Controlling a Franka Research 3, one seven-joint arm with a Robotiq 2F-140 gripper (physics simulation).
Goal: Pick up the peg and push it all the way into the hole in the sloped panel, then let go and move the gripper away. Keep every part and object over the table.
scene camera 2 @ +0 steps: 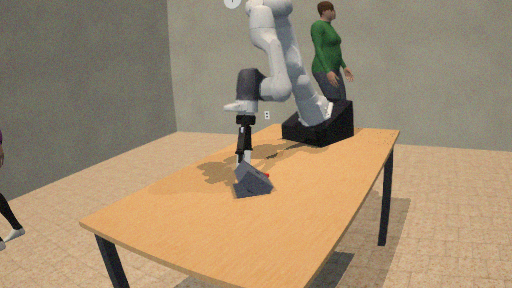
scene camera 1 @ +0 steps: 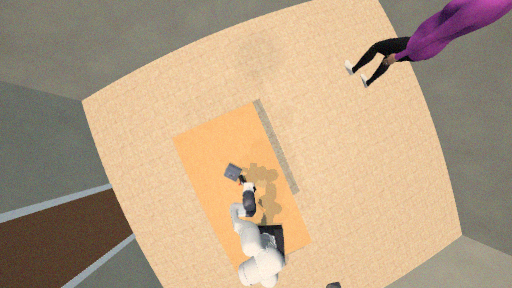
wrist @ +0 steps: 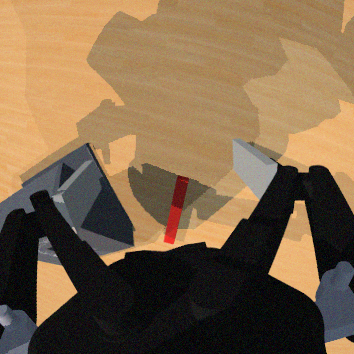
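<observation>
The red peg lies flat on the table, beside the grey block with the sloped panel. Part of the peg is in shadow in the wrist view, and the block hides most of it in the second scene view. My gripper is wide open and empty, pointing down. In the wrist view the peg shows between the two spread fingers, and the left finger overlaps the block. The hole cannot be made out clearly.
The wooden table bears the black robot base at its far end in the second scene view. A person in purple and a person in green stand away from the table.
</observation>
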